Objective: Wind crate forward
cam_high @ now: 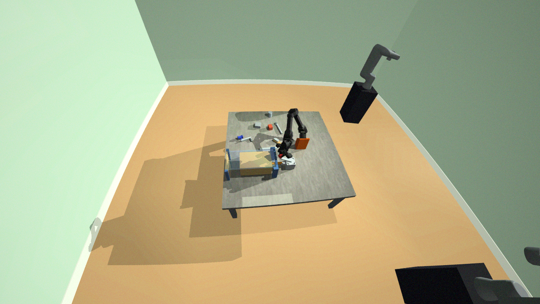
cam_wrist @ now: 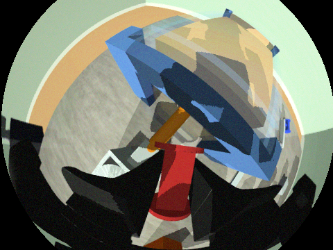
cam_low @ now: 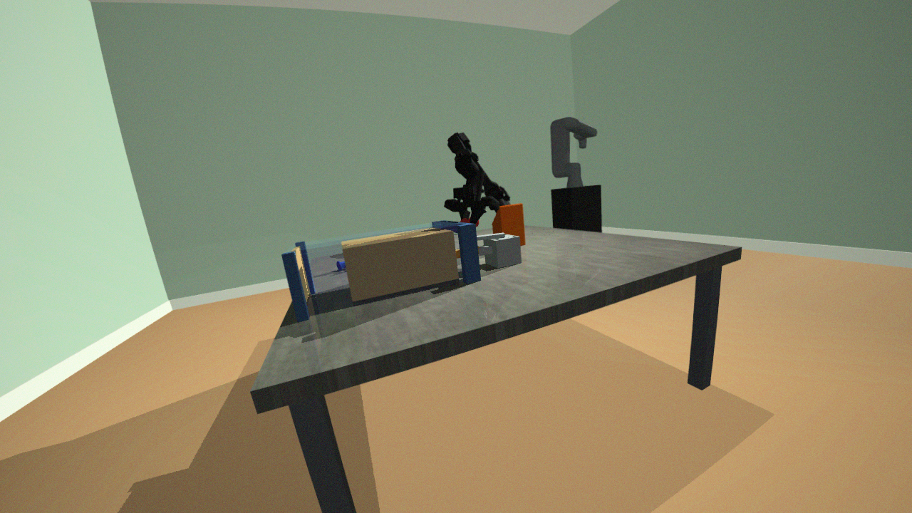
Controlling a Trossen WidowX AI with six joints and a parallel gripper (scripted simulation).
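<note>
Now: gripper tip 12 cm past the grey winch and 10 cm above it. Round my gripper tip: tan-handled tool: 29 cm to the right, 11 cm below, 1 cm behind; then red knob: 1 cm to the right, 1 cm behind; then grey bar: 20 cm to the right, 13 cm below, 11 cm ahead.
</note>
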